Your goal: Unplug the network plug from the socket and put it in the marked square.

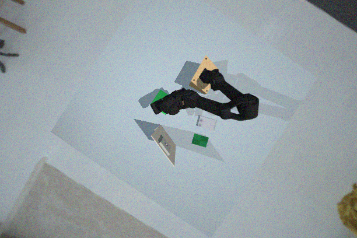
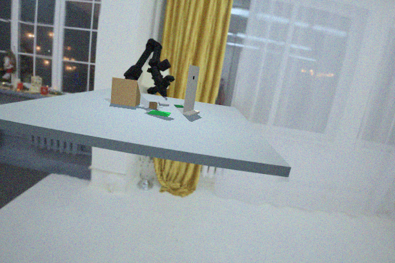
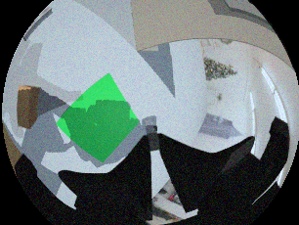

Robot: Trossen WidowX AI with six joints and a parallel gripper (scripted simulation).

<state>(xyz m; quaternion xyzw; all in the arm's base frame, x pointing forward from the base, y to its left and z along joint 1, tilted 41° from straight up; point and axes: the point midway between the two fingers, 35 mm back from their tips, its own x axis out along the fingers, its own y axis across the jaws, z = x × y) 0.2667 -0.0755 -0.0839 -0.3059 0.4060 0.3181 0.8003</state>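
The green marked square is 10 cm below my gripper tip and 2 cm behind it. Round my gripper tip: grey upright panel (15 cm ahead, 14 cm to the left, 4 cm above); plug (1 cm ahead); tan cube (11 cm to the left, 10 cm behind, 8 cm below).
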